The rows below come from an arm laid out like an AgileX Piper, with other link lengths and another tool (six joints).
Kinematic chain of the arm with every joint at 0, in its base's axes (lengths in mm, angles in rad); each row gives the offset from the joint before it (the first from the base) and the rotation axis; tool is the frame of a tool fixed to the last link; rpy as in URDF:
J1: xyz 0 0 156.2 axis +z
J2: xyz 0 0 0 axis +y
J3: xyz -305 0 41.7 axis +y
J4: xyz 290 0 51.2 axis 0.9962 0 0.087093
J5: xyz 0 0 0 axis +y
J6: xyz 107 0 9.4 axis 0.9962 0 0.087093
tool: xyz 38.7 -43 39.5 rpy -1.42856 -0.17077 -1.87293
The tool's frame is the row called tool.
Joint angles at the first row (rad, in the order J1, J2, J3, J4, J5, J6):
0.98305, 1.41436, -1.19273, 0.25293, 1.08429, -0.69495
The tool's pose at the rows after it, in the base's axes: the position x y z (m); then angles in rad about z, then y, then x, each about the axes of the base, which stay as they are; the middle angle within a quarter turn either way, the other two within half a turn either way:
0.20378 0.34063 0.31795 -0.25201 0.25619 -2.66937
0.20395 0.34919 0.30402 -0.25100 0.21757 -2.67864
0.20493 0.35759 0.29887 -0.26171 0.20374 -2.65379
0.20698 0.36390 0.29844 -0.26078 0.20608 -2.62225
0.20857 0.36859 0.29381 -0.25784 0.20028 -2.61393
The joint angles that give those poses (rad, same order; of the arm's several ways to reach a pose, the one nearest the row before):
0.98305, 1.44577, -1.19350, 0.26387, 1.08817, -0.71601
0.98305, 1.48488, -1.19351, 0.29674, 1.08215, -0.74228
0.98304, 1.50755, -1.19351, 0.32818, 1.05257, -0.77635
0.98305, 1.51892, -1.19348, 0.35318, 1.01671, -0.79343
0.98305, 1.53561, -1.19348, 0.36939, 0.99854, -0.80524

